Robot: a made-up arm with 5 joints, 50 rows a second.
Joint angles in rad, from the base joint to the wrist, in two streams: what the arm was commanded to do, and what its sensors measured. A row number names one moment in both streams.
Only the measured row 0 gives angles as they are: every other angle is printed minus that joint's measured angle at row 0.
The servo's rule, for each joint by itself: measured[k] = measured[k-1] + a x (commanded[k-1-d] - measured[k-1]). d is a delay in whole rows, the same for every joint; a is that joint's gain. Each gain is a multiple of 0.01, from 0.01 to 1. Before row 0 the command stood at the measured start. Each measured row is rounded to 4 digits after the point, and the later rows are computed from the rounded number. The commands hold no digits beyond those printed.
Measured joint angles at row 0:
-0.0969 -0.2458 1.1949 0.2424 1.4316
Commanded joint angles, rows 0 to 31:
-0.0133 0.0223 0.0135 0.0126 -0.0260
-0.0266 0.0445 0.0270 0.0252 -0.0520
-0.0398 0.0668 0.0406 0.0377 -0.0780
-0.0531 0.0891 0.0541 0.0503 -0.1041
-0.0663 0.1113 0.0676 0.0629 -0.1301
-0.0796 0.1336 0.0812 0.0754 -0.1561
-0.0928 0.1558 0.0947 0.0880 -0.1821
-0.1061 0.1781 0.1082 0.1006 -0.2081
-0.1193 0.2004 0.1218 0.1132 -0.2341
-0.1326 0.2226 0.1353 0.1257 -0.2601
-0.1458 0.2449 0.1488 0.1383 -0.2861
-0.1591 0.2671 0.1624 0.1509 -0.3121
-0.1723 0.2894 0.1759 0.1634 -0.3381
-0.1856 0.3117 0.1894 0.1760 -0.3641
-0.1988 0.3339 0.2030 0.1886 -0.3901
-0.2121 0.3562 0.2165 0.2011 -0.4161
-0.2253 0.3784 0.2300 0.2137 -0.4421
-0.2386 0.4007 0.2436 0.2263 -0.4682
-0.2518 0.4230 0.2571 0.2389 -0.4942
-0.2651 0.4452 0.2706 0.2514 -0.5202
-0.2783 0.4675 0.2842 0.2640 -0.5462
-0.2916 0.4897 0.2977 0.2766 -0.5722
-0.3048 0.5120 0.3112 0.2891 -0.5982
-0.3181 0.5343 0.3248 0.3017 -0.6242
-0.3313 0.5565 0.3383 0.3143 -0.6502
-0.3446 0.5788 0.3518 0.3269 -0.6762
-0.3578 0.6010 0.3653 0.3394 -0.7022
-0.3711 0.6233 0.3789 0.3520 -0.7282
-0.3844 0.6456 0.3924 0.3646 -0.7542
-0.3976 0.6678 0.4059 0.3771 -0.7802
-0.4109 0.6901 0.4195 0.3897 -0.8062
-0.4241 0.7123 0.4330 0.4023 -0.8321
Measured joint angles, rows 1 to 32:
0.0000 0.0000 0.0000 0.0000 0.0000
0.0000 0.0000 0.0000 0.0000 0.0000
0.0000 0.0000 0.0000 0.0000 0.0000
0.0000 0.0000 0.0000 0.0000 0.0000
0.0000 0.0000 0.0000 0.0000 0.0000
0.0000 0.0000 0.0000 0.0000 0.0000
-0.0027 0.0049 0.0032 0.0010 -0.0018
-0.0075 0.0136 0.0089 0.0029 -0.0053
-0.0140 0.0253 0.0165 0.0057 -0.0104
-0.0218 0.0393 0.0255 0.0093 -0.0170
-0.0307 0.0551 0.0356 0.0136 -0.0249
-0.0405 0.0724 0.0465 0.0185 -0.0341
-0.0510 0.0907 0.0581 0.0241 -0.0445
-0.0620 0.1099 0.0701 0.0302 -0.0560
-0.0735 0.1298 0.0825 0.0368 -0.0685
-0.0853 0.1502 0.0952 0.0439 -0.0819
-0.0974 0.1710 0.1081 0.0515 -0.0962
-0.1097 0.1921 0.1211 0.0595 -0.1113
-0.1222 0.2135 0.1343 0.0678 -0.1272
-0.1349 0.2351 0.1475 0.0765 -0.1438
-0.1477 0.2568 0.1608 0.0855 -0.1610
-0.1606 0.2787 0.1742 0.0947 -0.1789
-0.1735 0.3006 0.1876 0.1042 -0.1973
-0.1865 0.3226 0.2010 0.1140 -0.2163
-0.1996 0.3447 0.2145 0.1240 -0.2358
-0.2127 0.3668 0.2280 0.1342 -0.2557
-0.2258 0.3890 0.2415 0.1446 -0.2760
-0.2390 0.4112 0.2550 0.1552 -0.2967
-0.2522 0.4334 0.2685 0.1659 -0.3178
-0.2654 0.4556 0.2820 0.1768 -0.3392
-0.2786 0.4778 0.2955 0.1878 -0.3610
-0.2918 0.5000 0.3090 0.1989 -0.3831
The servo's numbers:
d 6
a 0.20 0.22 0.24 0.08 0.07

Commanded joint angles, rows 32 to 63:
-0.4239 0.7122 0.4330 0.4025 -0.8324
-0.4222 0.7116 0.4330 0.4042 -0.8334
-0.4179 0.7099 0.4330 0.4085 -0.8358
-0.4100 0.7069 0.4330 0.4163 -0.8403
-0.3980 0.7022 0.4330 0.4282 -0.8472
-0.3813 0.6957 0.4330 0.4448 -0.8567
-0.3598 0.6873 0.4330 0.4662 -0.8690
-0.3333 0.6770 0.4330 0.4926 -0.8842
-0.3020 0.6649 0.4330 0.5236 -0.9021
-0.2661 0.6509 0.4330 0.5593 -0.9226
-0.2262 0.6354 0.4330 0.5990 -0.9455
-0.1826 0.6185 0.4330 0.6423 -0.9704
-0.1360 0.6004 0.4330 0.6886 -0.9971
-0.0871 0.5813 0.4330 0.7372 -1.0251
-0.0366 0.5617 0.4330 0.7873 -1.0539
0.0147 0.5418 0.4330 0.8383 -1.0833
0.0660 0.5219 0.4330 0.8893 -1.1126
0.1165 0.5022 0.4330 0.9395 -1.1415
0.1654 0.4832 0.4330 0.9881 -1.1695
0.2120 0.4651 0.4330 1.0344 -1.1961
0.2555 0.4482 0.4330 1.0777 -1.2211
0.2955 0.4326 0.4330 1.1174 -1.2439
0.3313 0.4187 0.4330 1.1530 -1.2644
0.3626 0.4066 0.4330 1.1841 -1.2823
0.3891 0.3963 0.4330 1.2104 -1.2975
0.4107 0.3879 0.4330 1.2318 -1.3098
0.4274 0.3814 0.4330 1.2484 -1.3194
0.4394 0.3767 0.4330 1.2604 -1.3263
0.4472 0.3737 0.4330 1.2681 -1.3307
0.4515 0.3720 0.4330 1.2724 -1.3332
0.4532 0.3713 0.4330 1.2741 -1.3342
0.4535 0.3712 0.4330 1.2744 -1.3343
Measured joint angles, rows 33 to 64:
-0.3050 0.5222 0.3225 0.2101 -0.4054
-0.3182 0.5444 0.3360 0.2215 -0.4280
-0.3314 0.5667 0.3495 0.2329 -0.4508
-0.3446 0.5889 0.3630 0.2444 -0.4739
-0.3579 0.6112 0.3766 0.2560 -0.4972
-0.3711 0.6334 0.3901 0.2677 -0.5206
-0.3817 0.6507 0.4004 0.2785 -0.5424
-0.3898 0.6641 0.4082 0.2886 -0.5628
-0.3954 0.6742 0.4142 0.2982 -0.5819
-0.3983 0.6814 0.4187 0.3076 -0.6000
-0.3982 0.6860 0.4221 0.3172 -0.6173
-0.3948 0.6881 0.4247 0.3274 -0.6341
-0.3878 0.6879 0.4267 0.3385 -0.6505
-0.3769 0.6855 0.4282 0.3508 -0.6669
-0.3619 0.6810 0.4294 0.3646 -0.6834
-0.3427 0.6744 0.4303 0.3802 -0.7001
-0.3194 0.6658 0.4309 0.3977 -0.7173
-0.2920 0.6554 0.4314 0.4173 -0.7350
-0.2608 0.6433 0.4318 0.4390 -0.7533
-0.2261 0.6297 0.4321 0.4629 -0.7723
-0.1882 0.6147 0.4323 0.4889 -0.7920
-0.1476 0.5987 0.4325 0.5169 -0.8124
-0.1049 0.5818 0.4326 0.5467 -0.8334
-0.0606 0.5643 0.4327 0.5781 -0.8550
-0.0154 0.5465 0.4328 0.6109 -0.8770
0.0301 0.5286 0.4328 0.6448 -0.8993
0.0752 0.5109 0.4328 0.6794 -0.9218
0.1193 0.4937 0.4328 0.7144 -0.9443
0.1617 0.4772 0.4328 0.7495 -0.9667
0.2019 0.4617 0.4328 0.7843 -0.9888
0.2393 0.4473 0.4328 0.8184 -1.0104
0.2736 0.4342 0.4328 0.8515 -1.0314

